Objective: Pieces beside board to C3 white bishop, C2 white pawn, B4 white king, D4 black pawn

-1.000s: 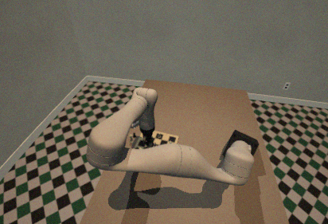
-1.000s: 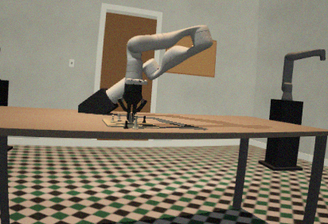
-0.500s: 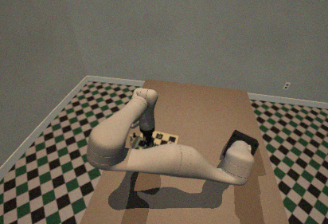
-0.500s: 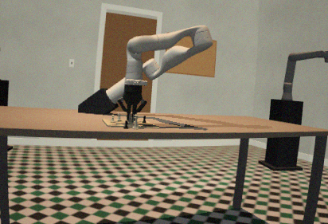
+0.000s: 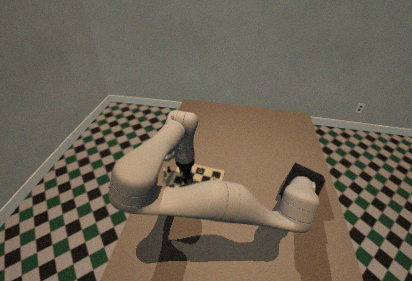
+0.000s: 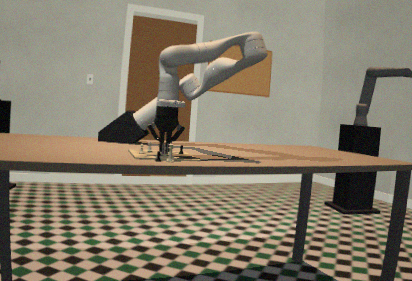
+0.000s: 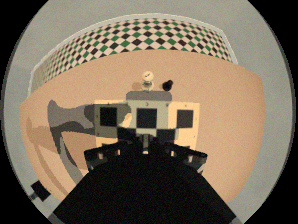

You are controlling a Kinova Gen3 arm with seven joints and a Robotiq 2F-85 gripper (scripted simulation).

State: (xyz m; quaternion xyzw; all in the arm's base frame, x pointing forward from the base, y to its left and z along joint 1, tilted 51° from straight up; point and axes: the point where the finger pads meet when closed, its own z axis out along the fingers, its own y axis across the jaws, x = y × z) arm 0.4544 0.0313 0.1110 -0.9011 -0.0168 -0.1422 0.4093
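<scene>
My gripper is now 40 mm past the chessboard, 30 mm above it and 10 mm to the left of it.
</scene>
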